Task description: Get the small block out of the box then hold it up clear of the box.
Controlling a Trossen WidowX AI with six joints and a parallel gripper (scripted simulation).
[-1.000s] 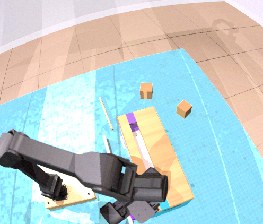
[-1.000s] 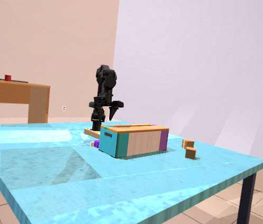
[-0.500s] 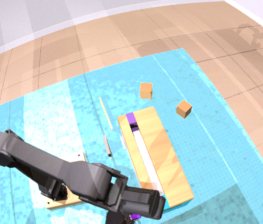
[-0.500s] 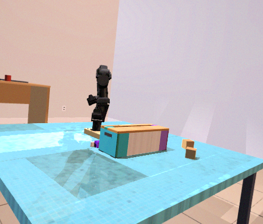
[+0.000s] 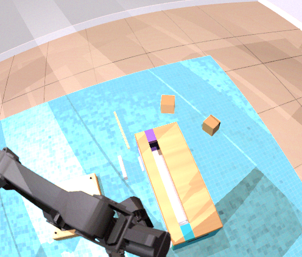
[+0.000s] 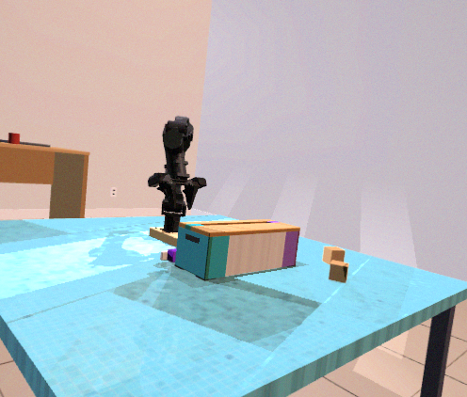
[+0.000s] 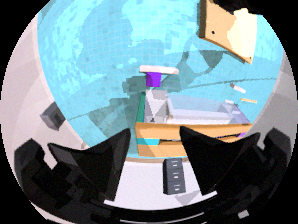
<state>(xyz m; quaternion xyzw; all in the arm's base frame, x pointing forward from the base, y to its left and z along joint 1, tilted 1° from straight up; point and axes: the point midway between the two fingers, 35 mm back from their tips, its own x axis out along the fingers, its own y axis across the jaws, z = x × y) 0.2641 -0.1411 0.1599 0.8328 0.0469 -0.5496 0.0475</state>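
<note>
My gripper tip is now 1 cm past the purple block and 14 cm above it. Round my gripper tip: thin stick 2 cm behind, 48 cm to the left, 16 cm below; box 6 cm ahead, 16 cm to the left, 10 cm below.
</note>
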